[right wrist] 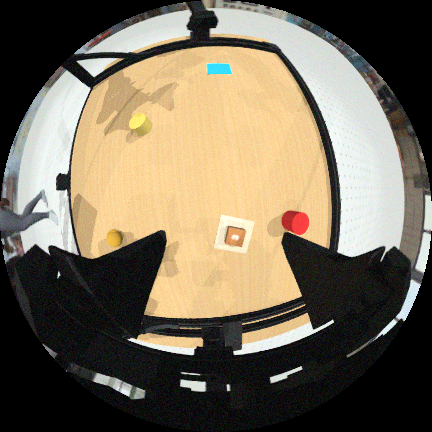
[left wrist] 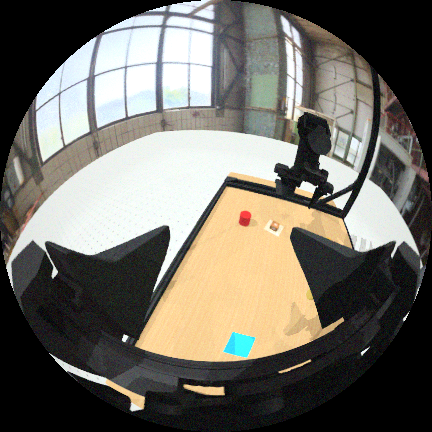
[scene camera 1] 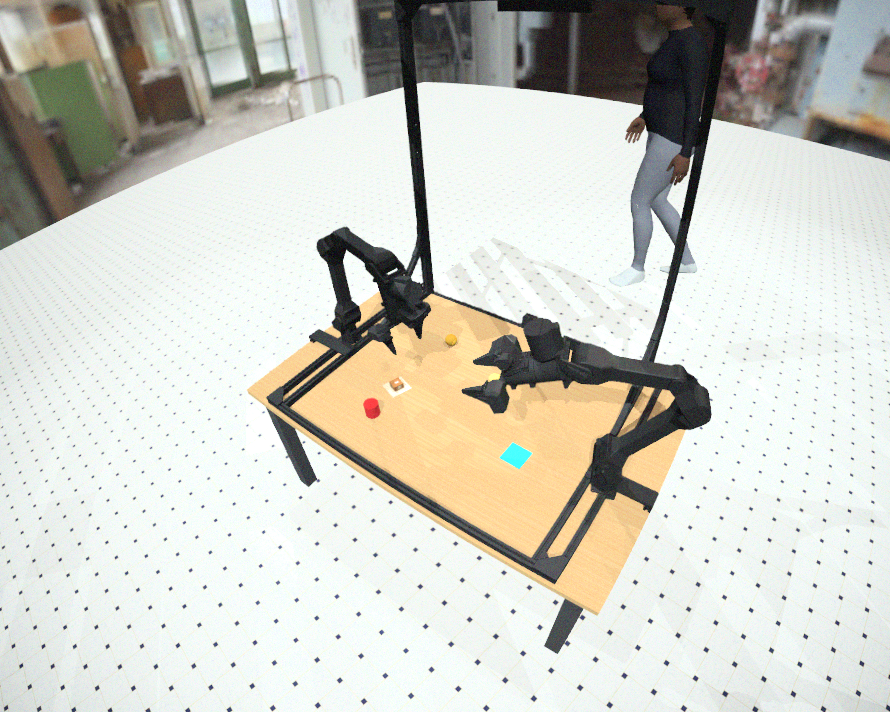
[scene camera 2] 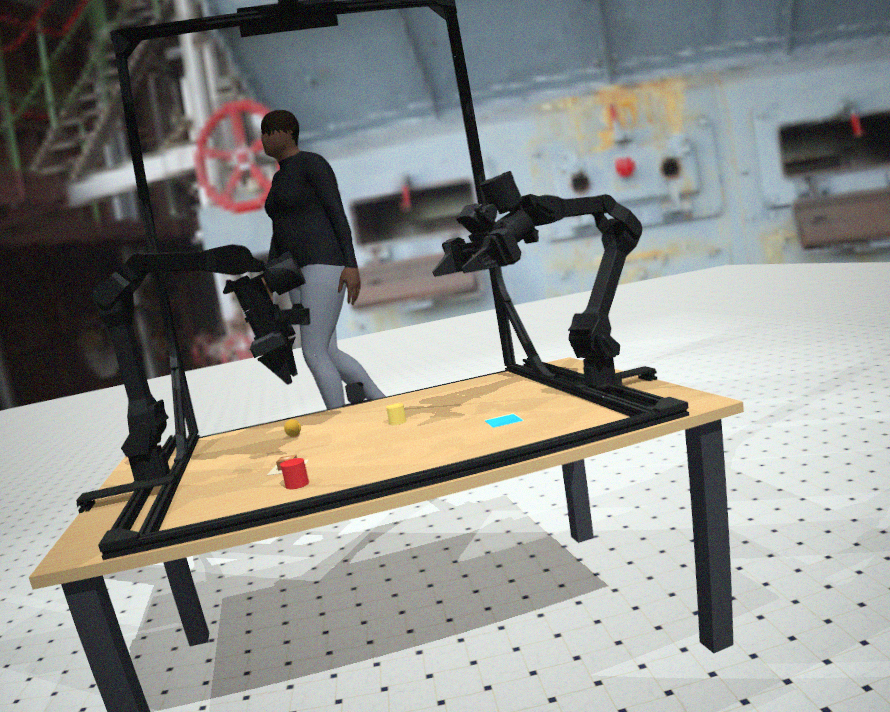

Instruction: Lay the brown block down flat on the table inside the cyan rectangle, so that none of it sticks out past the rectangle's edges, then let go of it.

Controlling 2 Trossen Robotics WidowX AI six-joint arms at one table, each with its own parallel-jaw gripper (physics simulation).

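Places are measured from the left arm's base along level axes (x back, y right, z up), in millimetres.
Pixels of known places: left gripper, fingertip midpoint: (left wrist: 233, 232) (scene camera 1: 467, 376) (scene camera 2: 447, 272); right gripper, fingertip midpoint: (right wrist: 226, 237) (left wrist: 295, 203) (scene camera 1: 407, 346) (scene camera 2: 292, 379); left arm's base, link origin: (right wrist: 201, 38) (scene camera 1: 604, 483) (scene camera 2: 601, 383); right arm's base, link origin: (right wrist: 213, 332) (left wrist: 288, 192) (scene camera 1: 350, 338) (scene camera 2: 151, 477).
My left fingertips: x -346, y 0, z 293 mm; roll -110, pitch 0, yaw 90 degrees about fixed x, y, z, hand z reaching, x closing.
For each thing: its top centre in the pictures, then the offset to it from my left fingertips. "spot": a spot on its surface instead. Level surfaces: height alone.
- small brown block, top centre: (right wrist: 235, 237) (scene camera 2: 286, 458) (scene camera 1: 396, 382) (left wrist: 274, 224) dx -291, dy +218, dz -293 mm
- white square, surface spot: (right wrist: 223, 225) spot: dx -266, dy +228, dz -311 mm
- cyan rectangle, surface spot: (scene camera 2: 504, 420) (scene camera 1: 515, 456) (left wrist: 238, 344) (right wrist: 219, 67) spot: dx +109, dy +49, dz -311 mm
- red cylinder, top centre: (scene camera 2: 292, 462) (right wrist: 300, 223) (scene camera 1: 370, 403) (left wrist: 245, 213) dx -320, dy +99, dz -270 mm
- yellow cylinder, top centre: (right wrist: 136, 120) (scene camera 2: 394, 405) dx -2, dy +288, dz -274 mm
- orange-yellow ball, top centre: (right wrist: 108, 240) (scene camera 2: 290, 419) (scene camera 1: 450, 335) dx -187, dy +449, dz -273 mm
- table, surface height: dz -312 mm
The small brown block (scene camera 1: 396, 384) (scene camera 2: 285, 461) (left wrist: 274, 226) (right wrist: 235, 236) has a white mark on top and lies on a white square (right wrist: 223, 225); in scene camera 2 the red cylinder partly hides it. The cyan rectangle (scene camera 1: 515, 455) (scene camera 2: 504, 420) (left wrist: 239, 345) (right wrist: 219, 69) lies flat on the table with no block on it. My right gripper (scene camera 1: 406, 344) (right wrist: 226, 237) is open and empty, above the table, pointing down; in its wrist view the block shows between the fingertips, farther down. My left gripper (scene camera 1: 469, 375) (left wrist: 233, 232) is open and empty, high above the table.
A red cylinder (scene camera 1: 371, 408) (scene camera 2: 294, 472) (left wrist: 245, 218) (right wrist: 295, 222) stands near the white square. A yellow cylinder (scene camera 2: 395, 414) (right wrist: 140, 124) and an orange-yellow ball (scene camera 1: 450, 340) (scene camera 2: 292, 428) (right wrist: 114, 238) are on the table (scene camera 1: 445, 445). A black frame (scene camera 1: 415, 492) runs along its edges.
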